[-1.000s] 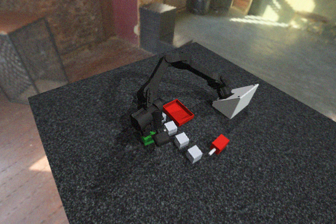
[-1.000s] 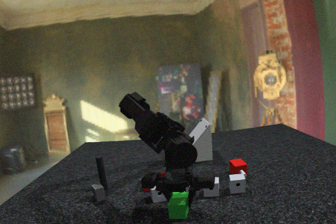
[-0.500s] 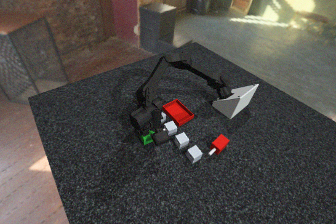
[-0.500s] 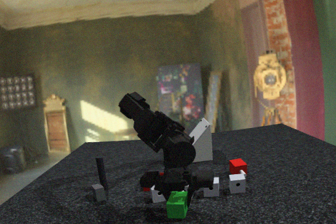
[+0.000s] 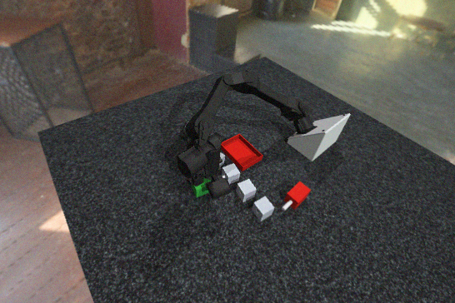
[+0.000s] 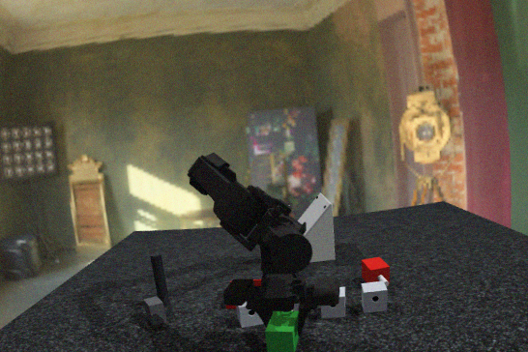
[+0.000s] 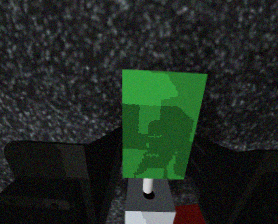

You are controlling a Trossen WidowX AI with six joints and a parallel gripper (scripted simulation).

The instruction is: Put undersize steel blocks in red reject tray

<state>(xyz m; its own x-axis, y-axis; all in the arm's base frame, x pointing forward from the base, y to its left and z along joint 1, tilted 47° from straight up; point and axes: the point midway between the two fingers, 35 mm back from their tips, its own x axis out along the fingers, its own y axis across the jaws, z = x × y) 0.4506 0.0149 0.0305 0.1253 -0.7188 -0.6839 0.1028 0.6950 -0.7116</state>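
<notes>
My gripper tip is now 2 cm below the green gauge and 1 cm past it. Round my gripper tip: red reject tray: 18 cm behind, 7 cm to the right; red gauge: 20 cm behind, 19 cm to the left, 1 cm above.
</notes>
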